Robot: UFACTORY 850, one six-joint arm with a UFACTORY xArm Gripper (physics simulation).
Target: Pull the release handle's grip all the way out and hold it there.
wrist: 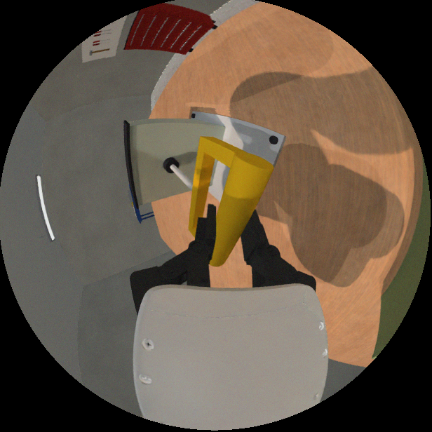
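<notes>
The release handle's yellow grip [246, 195] is a thick bar with a rectangular loop on its left side. A pale rod [182, 177] runs from a black collar [171, 165] on the beige-grey housing panel [155, 145] to behind the grip's loop. The housing stands on a grey metal base plate [255, 137] with black bolts. My gripper [228, 218] is shut on the lower part of the thick yellow bar, with one black finger reaching through the loop and the other on the bar's right side. The far end of the rod is hidden behind the grip.
The housing and plate stand on a round wooden table top [350, 200], which bears broad shadows. A red slotted object [167, 29] and a white sheet with small pictures [102, 40] lie beyond the table at the upper left. A dark edge [131, 160] bounds the housing's left side.
</notes>
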